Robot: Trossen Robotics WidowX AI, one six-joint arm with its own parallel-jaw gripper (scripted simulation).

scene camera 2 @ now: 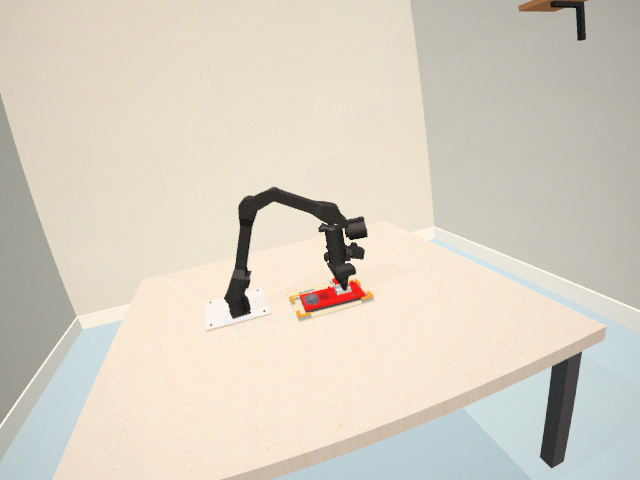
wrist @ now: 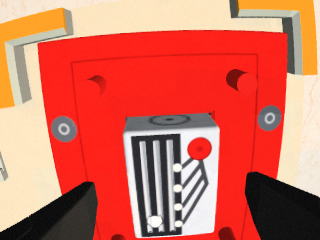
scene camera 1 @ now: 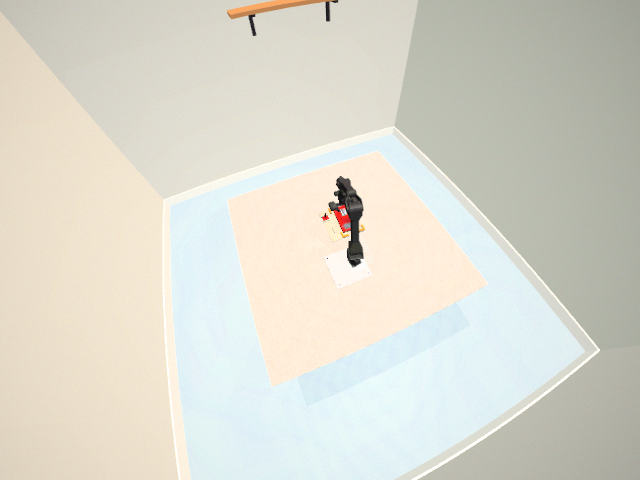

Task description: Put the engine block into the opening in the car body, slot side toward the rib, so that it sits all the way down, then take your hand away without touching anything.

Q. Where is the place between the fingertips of the gripper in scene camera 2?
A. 342, 286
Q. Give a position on a car body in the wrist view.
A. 91, 85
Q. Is the gripper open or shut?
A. Open.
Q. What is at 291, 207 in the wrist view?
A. The gripper.
